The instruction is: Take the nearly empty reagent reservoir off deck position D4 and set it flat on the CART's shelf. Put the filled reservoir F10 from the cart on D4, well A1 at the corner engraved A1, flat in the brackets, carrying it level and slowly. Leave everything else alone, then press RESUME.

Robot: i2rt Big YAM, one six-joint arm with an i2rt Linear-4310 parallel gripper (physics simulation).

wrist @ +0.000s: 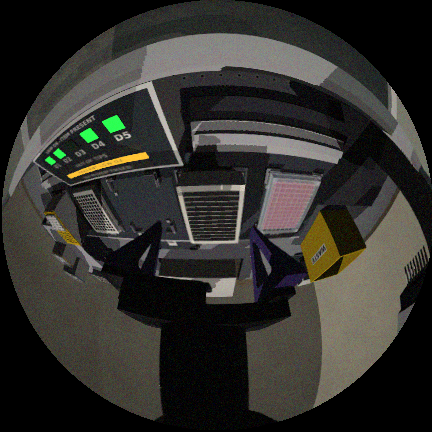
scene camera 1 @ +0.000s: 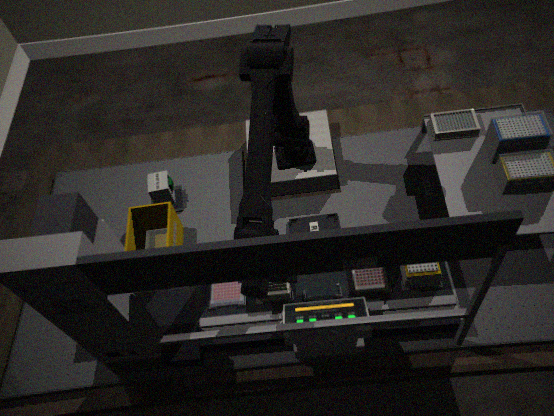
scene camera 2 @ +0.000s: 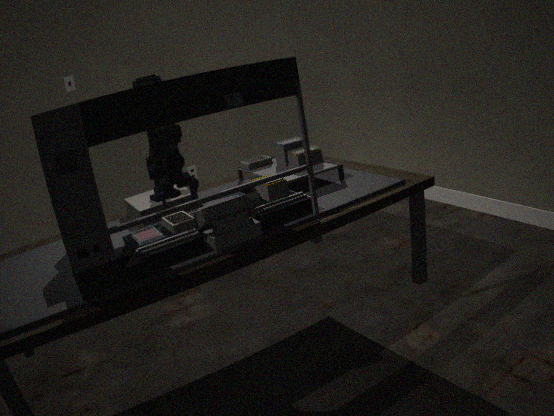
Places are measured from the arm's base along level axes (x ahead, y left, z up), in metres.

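Pixels of known places: gripper, between the fingertips: (wrist: 205, 227); arm's base, origin of its link: (scene camera 1: 295, 156).
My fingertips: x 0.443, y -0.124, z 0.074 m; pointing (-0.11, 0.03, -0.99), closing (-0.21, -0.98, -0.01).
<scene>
For each thing: its top centre in the pictures, then the offset to it from my fingertips. "spot": a spot on its surface instead.
- D4 reservoir, centre of its top: (wrist: 212, 219) (scene camera 1: 272, 272) (scene camera 2: 177, 217) dx -0.046, dy +0.000, dz -0.051 m
- cart, centre of its top: (scene camera 1: 491, 166) (scene camera 2: 286, 165) (wrist: 78, 257) dx -0.265, dy +0.654, dz -0.068 m
- pale-rimmed ribbed reservoir, centre of its top: (scene camera 1: 454, 120) (scene camera 2: 255, 159) (wrist: 103, 279) dx -0.433, dy +0.606, dz -0.043 m
- white box, centre of its top: (scene camera 1: 157, 181) (wrist: 306, 281) dx -0.408, dy -0.294, dz -0.030 m
- dark gantry beam, a spot on its surface: (scene camera 1: 300, 250) spot: dx +0.158, dy +0.078, dz +0.386 m
- yellow waste bin, centre of its top: (scene camera 1: 147, 228) (wrist: 338, 266) dx -0.222, dy -0.312, dz +0.001 m
- Blue-rimmed, centre of its top: (scene camera 1: 520, 126) (scene camera 2: 289, 141) (wrist: 72, 276) dx -0.311, dy +0.728, dz +0.024 m
- yellow-rimmed, centre of its top: (scene camera 1: 529, 165) (scene camera 2: 304, 150) (wrist: 61, 259) dx -0.203, dy +0.715, dz -0.009 m
The D4 reservoir (scene camera 1: 278, 288) (scene camera 2: 178, 219) (wrist: 212, 212), white-rimmed with dark ribbed troughs, sits in the deck row between a bare position and a pink plate. My gripper (scene camera 2: 179, 199) (wrist: 205, 227) is open and empty. Its fingers point toward the reservoir from above and behind, one to each side in the wrist view, apart from it. The cart (scene camera 1: 452, 185) (scene camera 2: 325, 169) stands at the right. A pale-rimmed ribbed reservoir (scene camera 1: 455, 123) is at its back left; its label is unreadable. A white box (scene camera 1: 159, 185) with a green button stands at the left; its lettering is unreadable.
A dark gantry beam (scene camera 1: 300, 250) (scene camera 2: 190, 100) crosses above the deck. The status panel (scene camera 1: 325, 309) (wrist: 112, 145) stands in front. The pink plate (scene camera 1: 226, 293) (wrist: 291, 202) and yellow waste bin (scene camera 1: 154, 227) (wrist: 332, 245) are nearby. Blue-rimmed (scene camera 1: 521, 127) and yellow-rimmed (scene camera 1: 529, 166) racks are at right.
</scene>
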